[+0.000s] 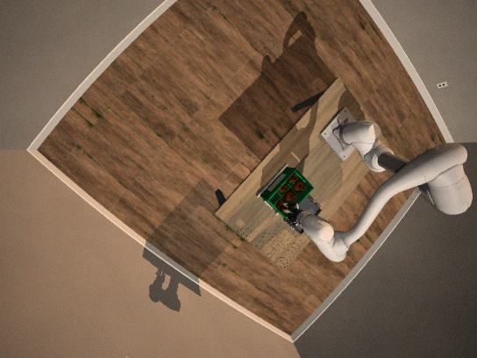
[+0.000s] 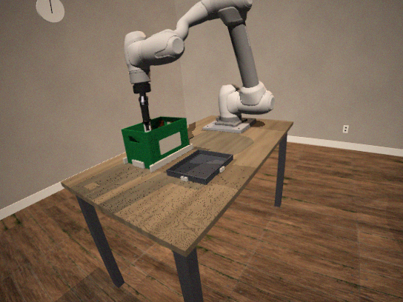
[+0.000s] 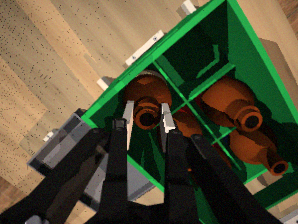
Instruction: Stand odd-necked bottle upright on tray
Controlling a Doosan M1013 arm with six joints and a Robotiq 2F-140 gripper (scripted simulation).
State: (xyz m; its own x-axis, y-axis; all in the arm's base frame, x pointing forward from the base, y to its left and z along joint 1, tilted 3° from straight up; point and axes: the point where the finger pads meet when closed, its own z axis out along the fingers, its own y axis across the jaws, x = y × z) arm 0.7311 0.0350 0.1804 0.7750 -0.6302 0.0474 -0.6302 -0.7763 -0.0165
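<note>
The green crate lies 8 cm behind my hand, 5 cm to the right of it and 9 cm below it. The rest, counted from my hand: dark grey tray 9 cm behind, 22 cm to the left, 16 cm below.
</note>
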